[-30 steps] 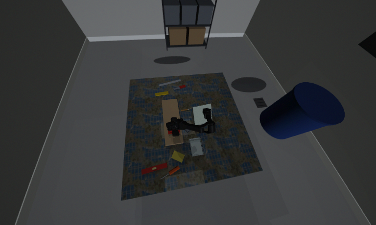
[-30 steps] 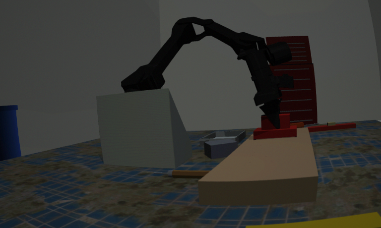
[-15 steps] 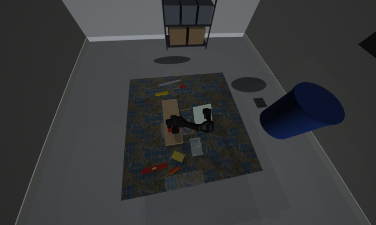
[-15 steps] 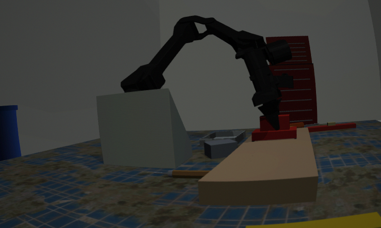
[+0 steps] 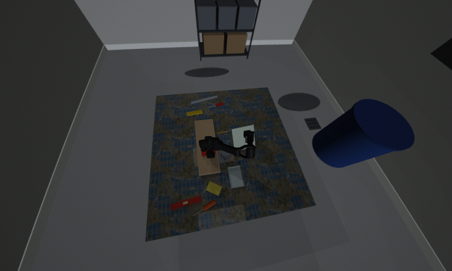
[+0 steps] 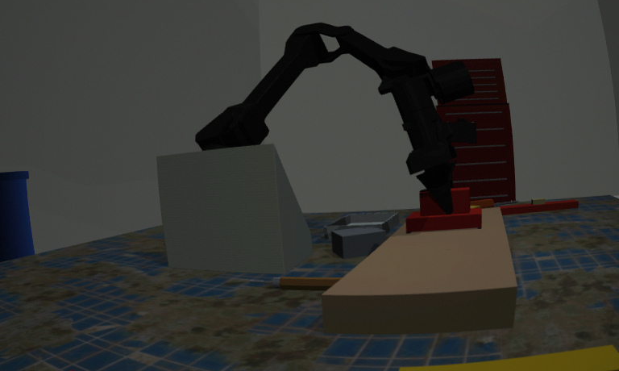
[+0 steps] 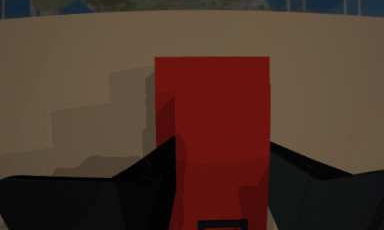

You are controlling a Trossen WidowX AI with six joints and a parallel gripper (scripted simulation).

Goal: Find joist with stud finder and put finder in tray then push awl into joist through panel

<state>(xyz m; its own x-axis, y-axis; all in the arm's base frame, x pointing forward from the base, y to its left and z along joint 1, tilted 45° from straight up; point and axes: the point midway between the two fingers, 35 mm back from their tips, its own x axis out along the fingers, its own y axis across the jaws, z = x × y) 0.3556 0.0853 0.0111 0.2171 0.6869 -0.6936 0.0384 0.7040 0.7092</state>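
My gripper tip is now 200 mm past the grey tray, 250 mm to the right of it and 50 mm above it. From my gripper tip the other things lie so: grey block (160 mm behind, 40 mm to the left, 50 mm below); red stud finder (20 mm behind, 20 mm above); awl (200 mm behind, 180 mm to the right, 60 mm below).
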